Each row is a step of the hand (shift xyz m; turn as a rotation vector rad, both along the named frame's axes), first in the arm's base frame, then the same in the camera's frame.
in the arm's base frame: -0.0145 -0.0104 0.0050 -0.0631 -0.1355 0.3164
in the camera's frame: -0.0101 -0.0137 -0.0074 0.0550 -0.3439 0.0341
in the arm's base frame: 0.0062 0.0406 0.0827 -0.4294 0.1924 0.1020
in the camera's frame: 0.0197 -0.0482 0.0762 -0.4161 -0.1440 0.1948
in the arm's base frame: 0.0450 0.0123 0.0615 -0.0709 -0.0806 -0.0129
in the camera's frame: 0.0564 -0.0302 0.0432 -0.0532 -0.0493 -0.0802
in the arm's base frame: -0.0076 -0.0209 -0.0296 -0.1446 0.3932 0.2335
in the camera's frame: -0.0108 0.0126 -0.0331 -0.1550 -0.0667 0.4489
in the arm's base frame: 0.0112 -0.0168 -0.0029 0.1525 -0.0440 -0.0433
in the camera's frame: 0.0133 -0.0013 -0.0154 0.1407 0.0679 -0.0515
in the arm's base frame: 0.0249 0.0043 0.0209 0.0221 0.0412 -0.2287
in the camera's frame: 0.0282 -0.0069 0.0153 -0.0499 0.2153 -0.0752
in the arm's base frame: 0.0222 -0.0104 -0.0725 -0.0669 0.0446 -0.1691
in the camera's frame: 0.0034 0.0629 -0.0435 -0.1181 0.1373 -0.0477
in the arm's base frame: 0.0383 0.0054 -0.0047 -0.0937 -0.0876 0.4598
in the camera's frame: 0.0336 0.0193 0.0044 0.0551 -0.4516 0.1445
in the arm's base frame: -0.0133 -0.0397 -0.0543 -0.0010 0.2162 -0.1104
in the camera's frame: -0.0189 0.0227 -0.0619 -0.0763 0.1876 0.1338
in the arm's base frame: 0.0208 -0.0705 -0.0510 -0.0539 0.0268 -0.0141
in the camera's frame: 0.0205 0.0178 -0.0852 -0.0601 0.0054 0.0136
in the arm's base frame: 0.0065 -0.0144 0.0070 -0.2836 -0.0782 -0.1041
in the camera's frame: 0.0110 -0.0100 -0.0087 -0.2782 -0.0448 -0.1340
